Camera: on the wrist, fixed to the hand. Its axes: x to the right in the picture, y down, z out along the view.
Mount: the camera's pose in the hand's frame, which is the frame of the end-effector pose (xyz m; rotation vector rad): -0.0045 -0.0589 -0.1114 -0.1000 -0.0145 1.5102
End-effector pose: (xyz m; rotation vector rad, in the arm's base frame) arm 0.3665 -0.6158 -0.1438 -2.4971 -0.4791 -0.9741
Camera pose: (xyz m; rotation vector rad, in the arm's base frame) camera 0.2746 -0.6212 -0.0576 -2.0262 1.3059 -0.2953
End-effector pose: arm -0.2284 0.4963 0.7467 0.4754 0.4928 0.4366
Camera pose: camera -0.2755 0.4827 0.6305 0.6958 0.0004 1.8897
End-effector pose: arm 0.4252 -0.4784 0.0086 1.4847 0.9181 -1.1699
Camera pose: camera 0.3924 -0.3568 0.0030 1.5011 -0.2776 0.0052
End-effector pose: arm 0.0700 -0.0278 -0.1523 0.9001 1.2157 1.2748
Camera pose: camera -0.0261 -0.0550 -0.2292 1.8465 0.2582 2.4000
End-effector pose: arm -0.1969 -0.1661 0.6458 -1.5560 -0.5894 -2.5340
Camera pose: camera -0.3048 -0.1549 0.5816 -1.1969 0.5767 -1.3389
